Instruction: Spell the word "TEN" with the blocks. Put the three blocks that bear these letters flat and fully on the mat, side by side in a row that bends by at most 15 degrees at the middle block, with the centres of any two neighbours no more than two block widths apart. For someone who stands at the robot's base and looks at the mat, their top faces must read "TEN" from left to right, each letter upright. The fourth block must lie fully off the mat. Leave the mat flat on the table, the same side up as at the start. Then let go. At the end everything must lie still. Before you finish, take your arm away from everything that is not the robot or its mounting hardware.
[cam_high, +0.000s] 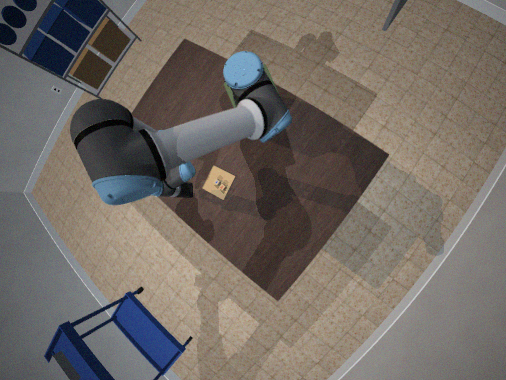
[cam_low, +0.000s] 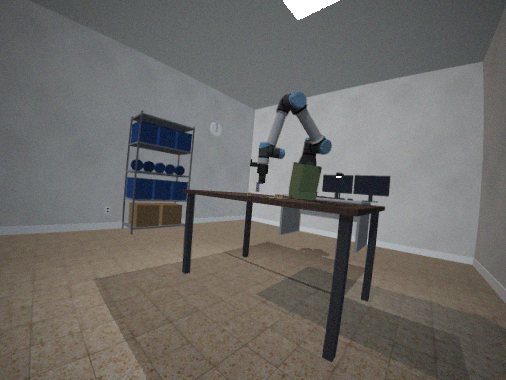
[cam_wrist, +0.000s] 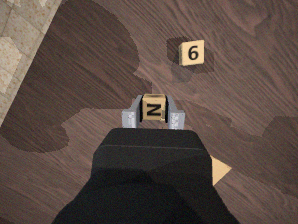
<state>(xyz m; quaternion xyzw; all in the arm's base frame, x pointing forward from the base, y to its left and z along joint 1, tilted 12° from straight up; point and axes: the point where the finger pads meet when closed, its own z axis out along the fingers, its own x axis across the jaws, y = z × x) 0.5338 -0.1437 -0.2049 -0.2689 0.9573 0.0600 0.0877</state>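
The tan mat is 110 mm behind my hand, 100 mm to the left of it and 50 mm below it. From my hand the other things lie so: N block: 10 mm below.
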